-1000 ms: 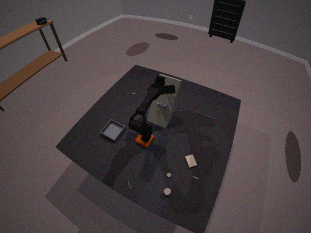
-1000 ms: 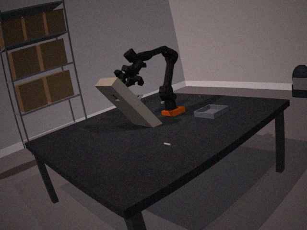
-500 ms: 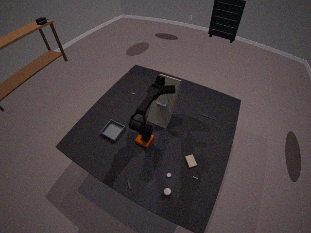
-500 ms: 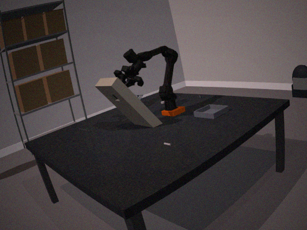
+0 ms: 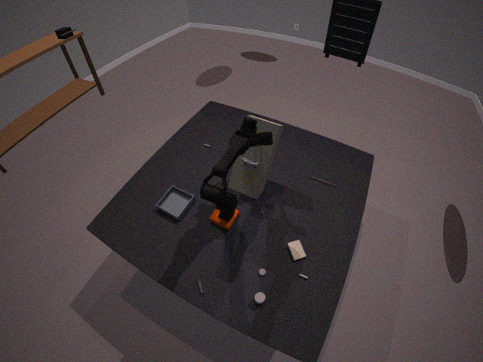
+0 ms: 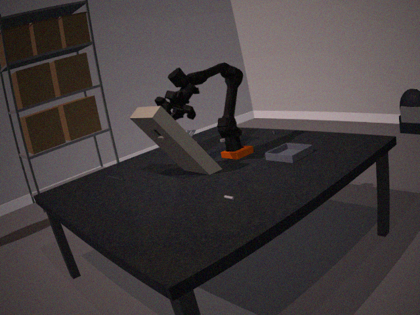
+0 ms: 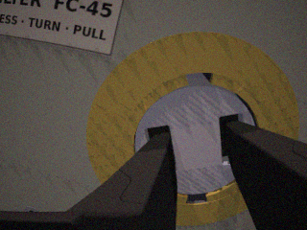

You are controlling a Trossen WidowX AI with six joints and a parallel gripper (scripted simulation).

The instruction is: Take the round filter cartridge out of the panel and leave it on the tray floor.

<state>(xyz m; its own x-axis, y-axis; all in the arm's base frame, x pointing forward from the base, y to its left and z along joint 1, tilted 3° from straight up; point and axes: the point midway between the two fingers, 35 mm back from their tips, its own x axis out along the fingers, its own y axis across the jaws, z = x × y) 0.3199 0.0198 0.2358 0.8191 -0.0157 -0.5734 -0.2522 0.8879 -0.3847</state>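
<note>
The grey round filter cartridge is 10 mm below my gripper tip and 10 mm ahead of it. Round my gripper tip: ledge (100 mm below, 90 mm behind); beige service panel (80 mm below, 40 mm behind); grey tray (410 mm behind, 270 mm to the left, 240 mm below).
</note>
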